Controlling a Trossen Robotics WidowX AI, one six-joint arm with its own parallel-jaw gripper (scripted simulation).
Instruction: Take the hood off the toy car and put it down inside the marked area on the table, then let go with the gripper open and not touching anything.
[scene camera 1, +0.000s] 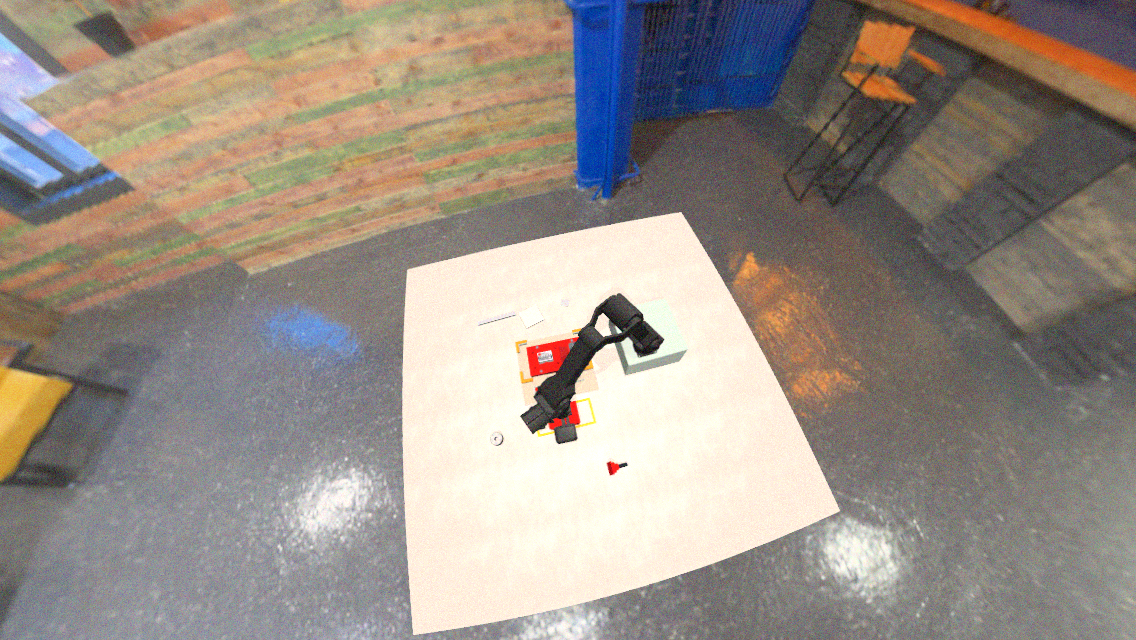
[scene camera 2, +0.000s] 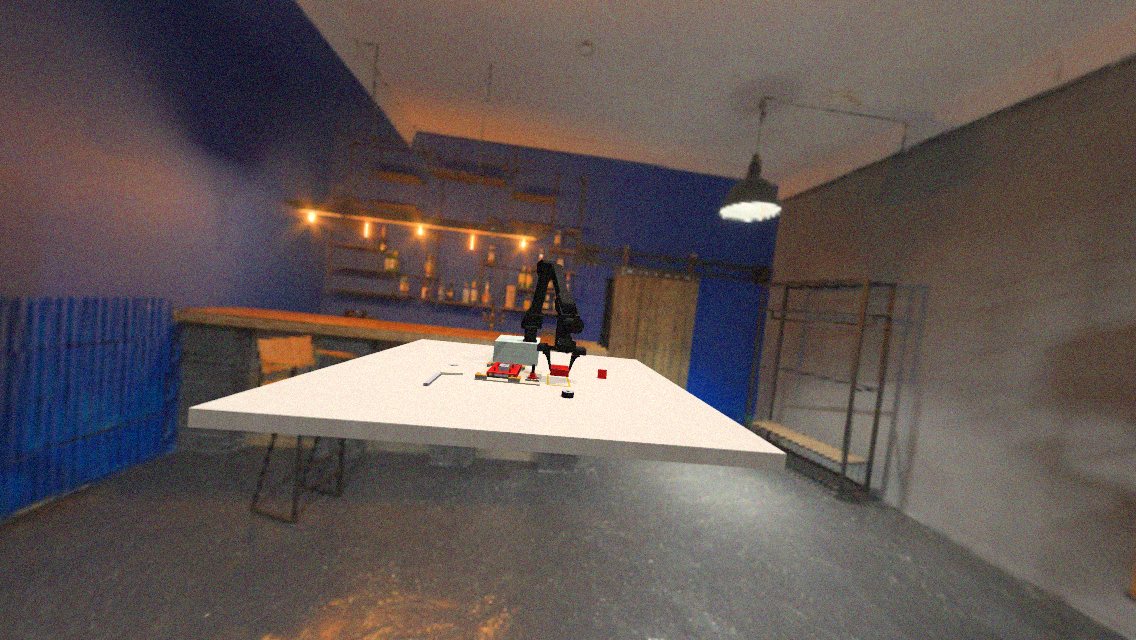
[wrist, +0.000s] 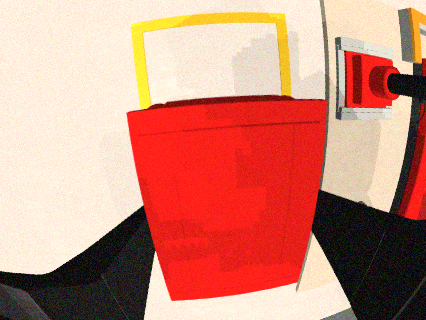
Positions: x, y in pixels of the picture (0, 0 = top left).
Labels:
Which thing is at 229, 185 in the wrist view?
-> A hood.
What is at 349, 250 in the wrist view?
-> The gripper.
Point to the gripper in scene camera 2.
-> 559, 371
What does the gripper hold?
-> A hood.

